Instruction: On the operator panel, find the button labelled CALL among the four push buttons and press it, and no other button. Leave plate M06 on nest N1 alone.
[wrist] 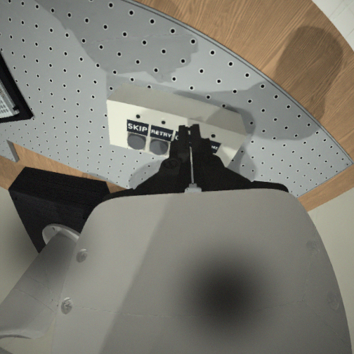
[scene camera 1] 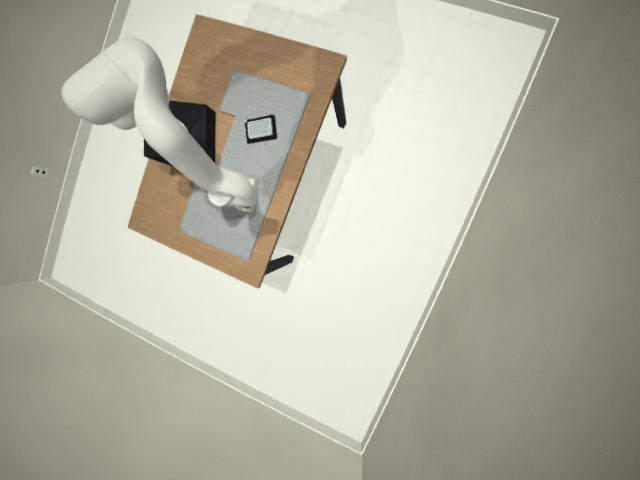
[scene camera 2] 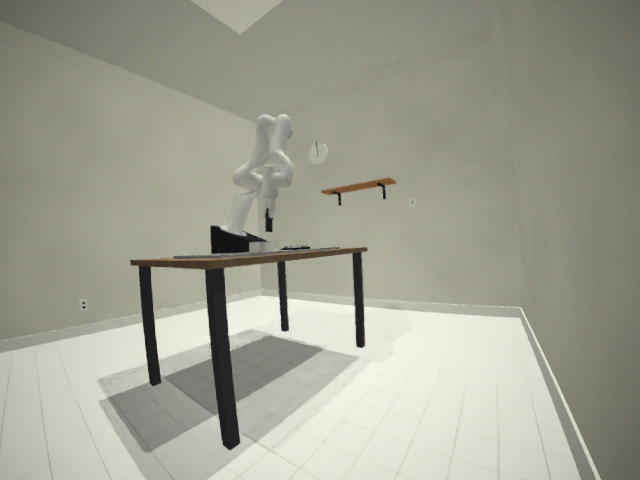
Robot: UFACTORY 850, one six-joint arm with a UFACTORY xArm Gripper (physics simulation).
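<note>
The cream operator panel [wrist: 117,122] [scene camera 2: 262,246] stands on the grey pegboard. In the wrist view its SKIP button [wrist: 136,141] and RETRY button [wrist: 159,147] show under their labels. The CALL label is mostly covered by my fingers, with its first letter showing; the button below it is hidden. Part of the fourth label [wrist: 215,146] shows to the right. My gripper [wrist: 189,139] [scene camera 2: 268,229] is shut and empty, above the panel, over the CALL area in the wrist view. The pale plate M06 [scene camera 1: 260,128] [wrist: 7,104] lies in its black nest.
The pegboard [scene camera 1: 266,93] [wrist: 45,90] lies on the wooden table [scene camera 1: 273,46] [scene camera 2: 209,263]. The black arm base [scene camera 1: 206,121] [scene camera 2: 227,241] [wrist: 55,192] stands behind the panel. A wall shelf [scene camera 2: 358,186] hangs beyond the table.
</note>
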